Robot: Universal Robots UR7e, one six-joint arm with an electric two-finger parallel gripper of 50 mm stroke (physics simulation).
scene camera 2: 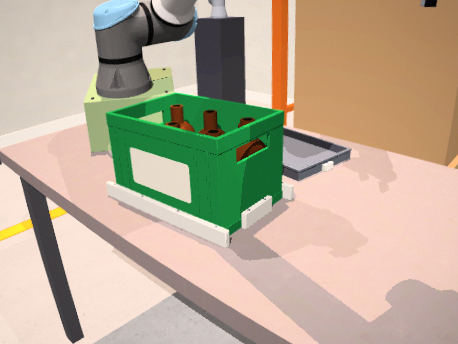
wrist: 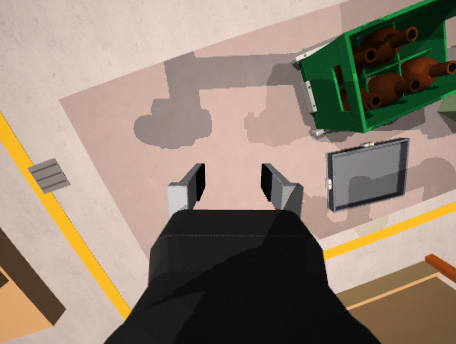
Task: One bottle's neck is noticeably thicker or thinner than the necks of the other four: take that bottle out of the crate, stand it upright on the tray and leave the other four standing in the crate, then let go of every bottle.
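Seen in the pictures: gripper, fingertip midpoint: (scene camera 2: 448, 10) (wrist: 233, 175); arm's base, origin of the base link: (scene camera 2: 124, 87).
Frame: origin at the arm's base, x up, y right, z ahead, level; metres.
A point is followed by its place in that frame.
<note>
The green crate (scene camera 2: 202, 175) @[x -0.038, y 0.214, z 0.514 m] (wrist: 325, 97) @[x -0.072, y 0.111, z 0.541 m] stands on the table and holds five brown bottles. Their necks show in the scene view (scene camera 2: 176, 114) @[x 0.001, y 0.098, z 0.327 m] (scene camera 2: 210, 120) @[x 0.002, y 0.090, z 0.414 m] and, seen from above at a slant, in the wrist view (wrist: 411, 34) @[x 0.016, y 0.175, z 0.406 m] (wrist: 370, 55) @[x 0.016, y 0.164, z 0.494 m] (wrist: 414, 84) @[x 0.016, y 0.083, z 0.407 m]. I cannot tell from these views which neck differs in thickness. The grey tray (scene camera 2: 311, 151) @[x -0.142, y -0.213, z 0.458 m] (wrist: 370, 160) @[x -0.143, y -0.128, z 0.390 m] lies beside the crate with no bottle on it. My gripper (wrist: 233, 175) @[x 0.214, y 0.103, z 0.816 m] is open and empty, high above the table, away from the crate and the tray; it does not show in the scene view.
White stop blocks (scene camera 2: 167, 212) @[x -0.125, y 0.230, z 0.437 m] (wrist: 310, 96) @[x -0.118, y 0.122, z 0.551 m] sit around the crate's foot. Small white blocks (scene camera 2: 327, 166) @[x -0.137, y -0.143, z 0.542 m] (wrist: 328, 183) @[x -0.135, y -0.146, z 0.542 m] touch the tray's sides. The arm's pale green base (scene camera 2: 95, 125) @[x -0.075, y 0.111, z 0.013 m], a dark pillar (scene camera 2: 220, 60) and an orange post (scene camera 2: 280, 60) stand behind the crate.
</note>
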